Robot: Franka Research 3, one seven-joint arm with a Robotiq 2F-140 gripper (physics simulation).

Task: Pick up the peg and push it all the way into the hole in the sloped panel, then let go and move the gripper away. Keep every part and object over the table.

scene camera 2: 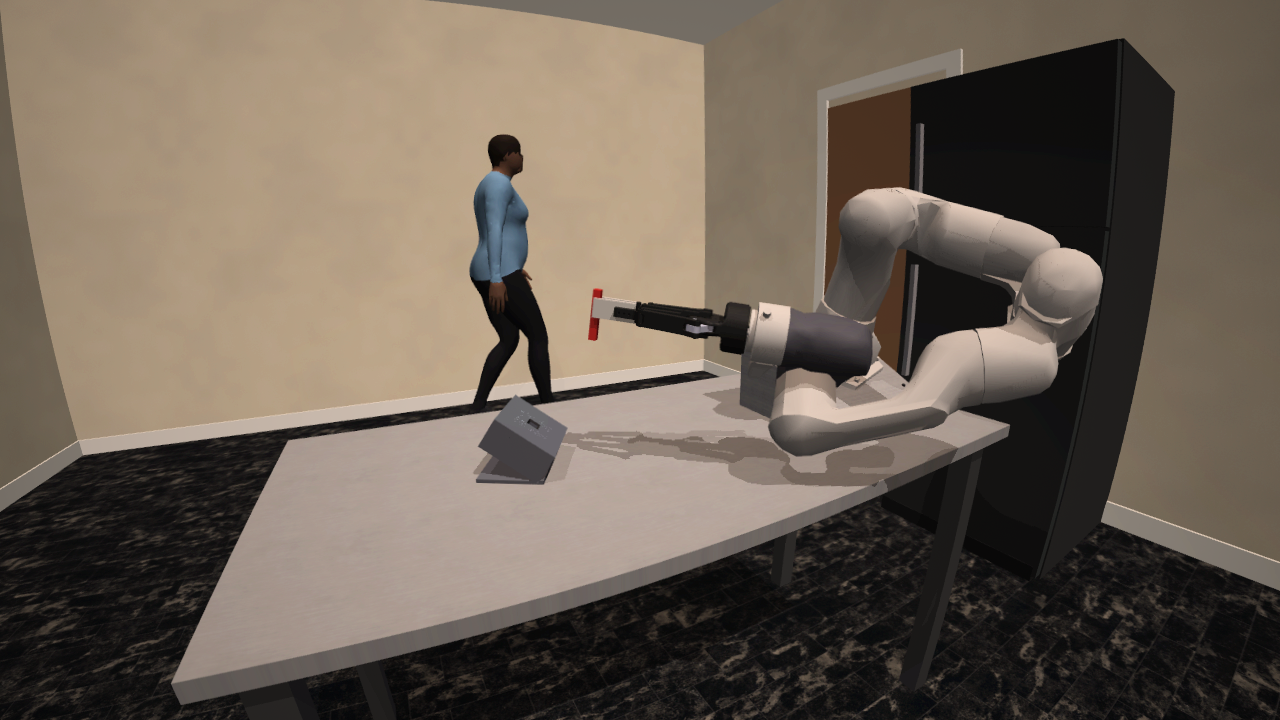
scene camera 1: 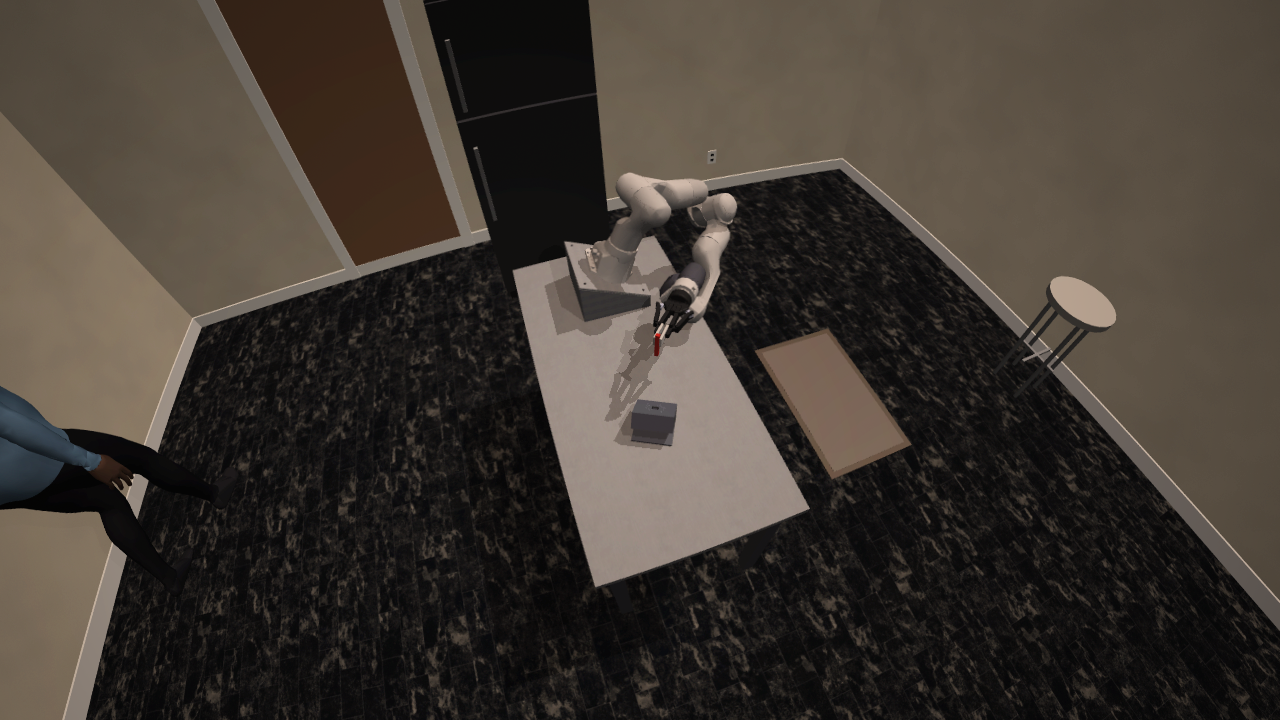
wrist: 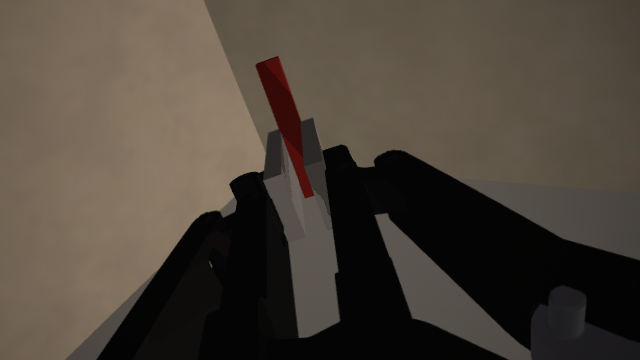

Labels:
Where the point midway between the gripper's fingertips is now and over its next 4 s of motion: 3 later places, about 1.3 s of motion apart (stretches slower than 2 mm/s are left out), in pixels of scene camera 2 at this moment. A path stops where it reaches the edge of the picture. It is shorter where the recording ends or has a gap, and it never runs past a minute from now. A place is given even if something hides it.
My gripper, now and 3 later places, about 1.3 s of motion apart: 595,306; 588,325; 636,385; 638,387

